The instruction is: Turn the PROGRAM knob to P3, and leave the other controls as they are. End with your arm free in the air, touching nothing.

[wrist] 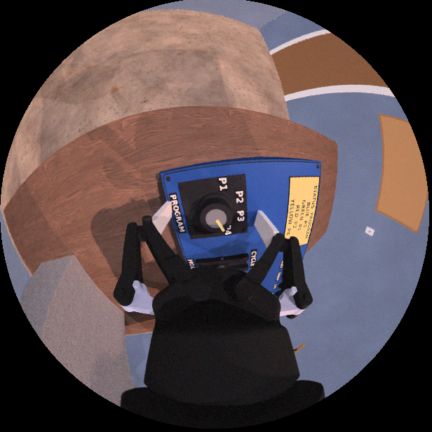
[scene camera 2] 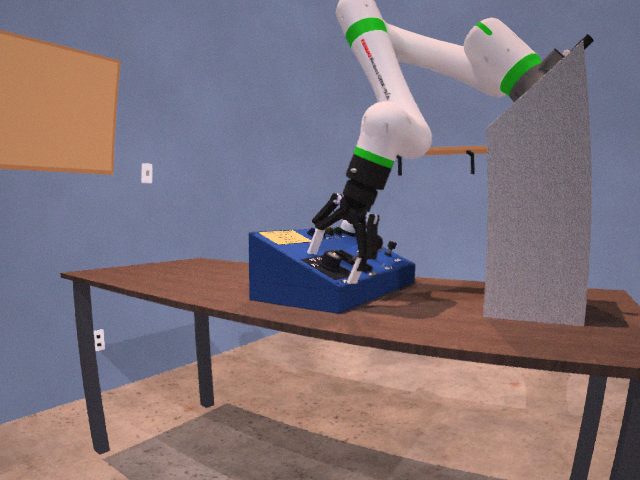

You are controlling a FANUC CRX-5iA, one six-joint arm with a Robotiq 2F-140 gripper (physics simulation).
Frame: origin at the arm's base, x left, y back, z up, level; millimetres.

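Seen in the pictures: gripper, between the fingertips: (scene camera 2: pixel 330 267); arm's base, origin of its link: (scene camera 2: pixel 543 98).
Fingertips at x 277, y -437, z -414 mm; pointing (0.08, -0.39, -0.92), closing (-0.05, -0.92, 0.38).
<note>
Offsets run from my fingertips to a thing's middle. "spot": to the spot under its first point. Level surfaces: height alone.
The PROGRAM knob {dx +5, dy +7, dz +20 mm} (scene camera 2: pixel 331 260) (wrist: pixel 215 216) is a round black knob with a grey cap on a black square plate of the blue sloped panel (scene camera 2: pixel 289 286) (wrist: pixel 270 175). In the wrist view its yellow pointer aims at the P4 label, which it partly covers. The labels P1, P2 and P3 show beside the knob. My gripper (scene camera 2: pixel 333 263) (wrist: pixel 214 213) is open, with one pale fingertip on each side of the knob and a gap to it on both sides. Whether the fingertips touch the panel cannot be told.
A CYCLE/HOLD control (wrist: pixel 222 261) lies beside the PROGRAM plate, partly hidden by my gripper. A yellow status card {dx +5, dy -154, dz +66 mm} (scene camera 2: pixel 284 237) (wrist: pixel 301 210) is on the panel. A small black control {spot: dx -337, dy -58, dz +29 mm} (scene camera 2: pixel 391 246) sticks up near its right end. A tall grey block (scene camera 2: pixel 537 206) (wrist: pixel 85 320) stands on the wooden table {dz -89 mm} (scene camera 2: pixel 155 279) (wrist: pixel 200 130).
</note>
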